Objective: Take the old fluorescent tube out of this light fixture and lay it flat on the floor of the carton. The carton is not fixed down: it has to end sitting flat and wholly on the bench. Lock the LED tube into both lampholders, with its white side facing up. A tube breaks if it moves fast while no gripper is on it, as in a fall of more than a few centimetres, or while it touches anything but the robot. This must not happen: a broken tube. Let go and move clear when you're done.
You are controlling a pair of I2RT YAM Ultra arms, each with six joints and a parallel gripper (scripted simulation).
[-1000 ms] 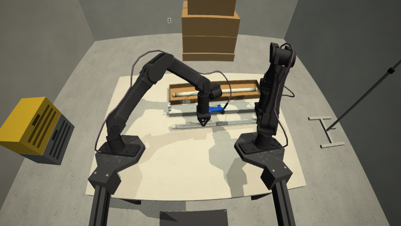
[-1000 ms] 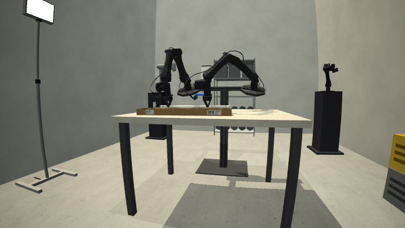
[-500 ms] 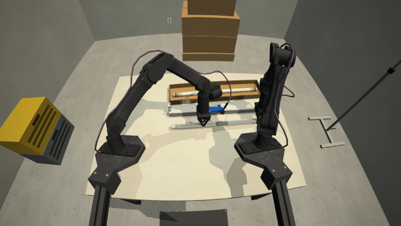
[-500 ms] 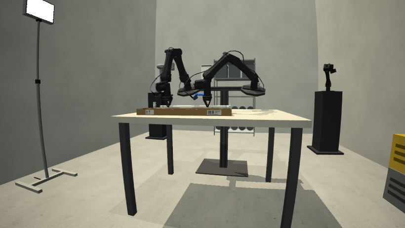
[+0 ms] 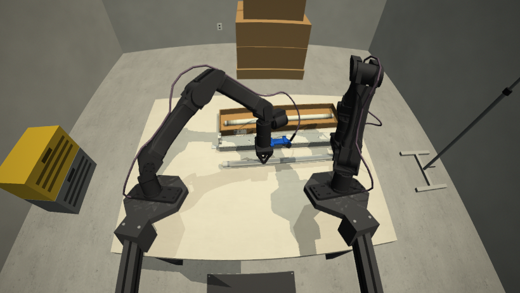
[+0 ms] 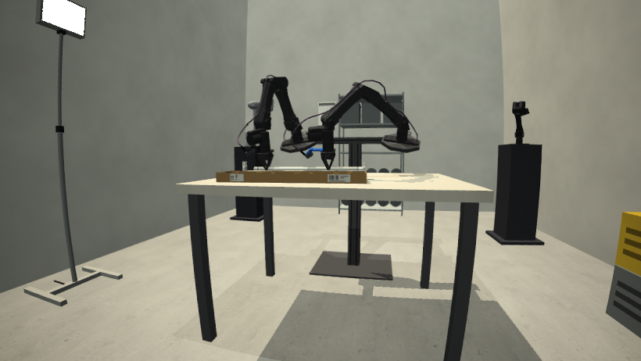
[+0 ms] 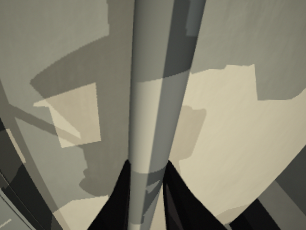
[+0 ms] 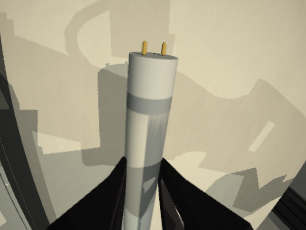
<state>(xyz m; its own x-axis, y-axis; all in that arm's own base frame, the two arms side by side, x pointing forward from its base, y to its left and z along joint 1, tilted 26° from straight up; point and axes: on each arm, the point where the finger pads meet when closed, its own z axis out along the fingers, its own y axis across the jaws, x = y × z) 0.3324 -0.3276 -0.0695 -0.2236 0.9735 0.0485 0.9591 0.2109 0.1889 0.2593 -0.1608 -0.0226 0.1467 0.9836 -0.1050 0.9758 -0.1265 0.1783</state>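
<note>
Now: left hand 120 mm to the left of the LED tube and 10 mm above it. Round my left hand: old fluorescent tube (270 mm ahead, 110 mm to the right, 30 mm below); then white light fixture (120 mm ahead, 110 mm to the right, 10 mm above); then brown carton (280 mm ahead, 110 mm to the right, 30 mm below).
</note>
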